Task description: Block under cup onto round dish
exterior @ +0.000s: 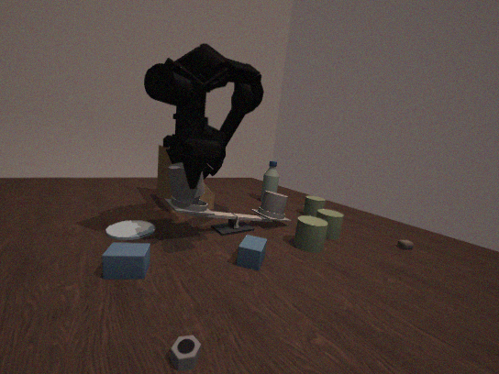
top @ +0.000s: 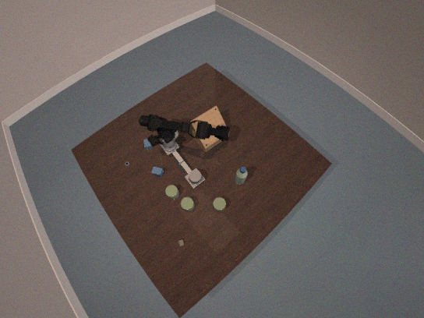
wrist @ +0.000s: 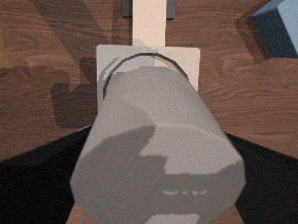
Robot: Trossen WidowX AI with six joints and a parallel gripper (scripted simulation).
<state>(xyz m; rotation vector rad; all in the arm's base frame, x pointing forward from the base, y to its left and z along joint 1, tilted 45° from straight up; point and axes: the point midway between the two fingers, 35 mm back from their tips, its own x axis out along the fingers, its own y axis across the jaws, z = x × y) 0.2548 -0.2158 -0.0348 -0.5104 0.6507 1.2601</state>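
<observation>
The grey block is 1 cm to the left of my gripper tip and 3 cm below it. Also, from my gripper tip: round dish: 8 cm behind, 9 cm to the right, 12 cm below; then grey nut: 26 cm ahead, 14 cm to the right, 11 cm below; then grey cup: 2 cm to the right, 1 cm above.
</observation>
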